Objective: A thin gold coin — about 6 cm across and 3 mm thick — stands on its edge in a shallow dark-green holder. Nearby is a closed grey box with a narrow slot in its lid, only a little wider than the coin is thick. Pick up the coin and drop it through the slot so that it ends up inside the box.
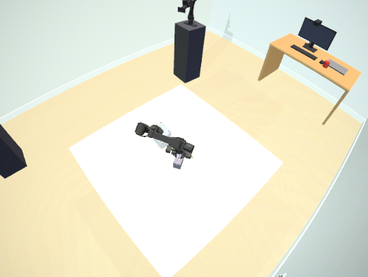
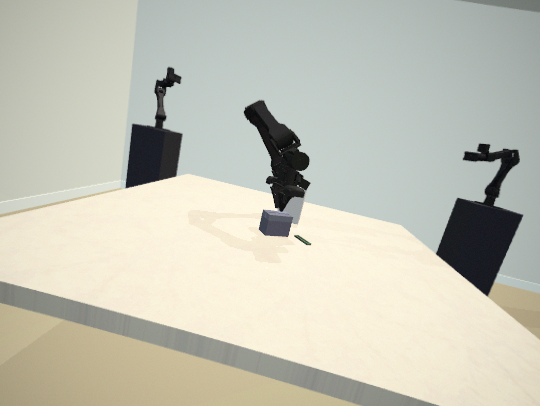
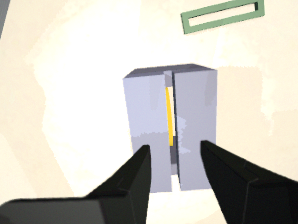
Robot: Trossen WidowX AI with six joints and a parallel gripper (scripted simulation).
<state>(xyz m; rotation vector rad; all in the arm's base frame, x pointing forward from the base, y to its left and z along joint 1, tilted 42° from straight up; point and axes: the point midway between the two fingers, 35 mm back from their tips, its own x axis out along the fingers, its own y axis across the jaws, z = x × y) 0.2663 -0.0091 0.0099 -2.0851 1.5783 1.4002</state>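
Right now the gold coin is 6 cm below my gripper tip.
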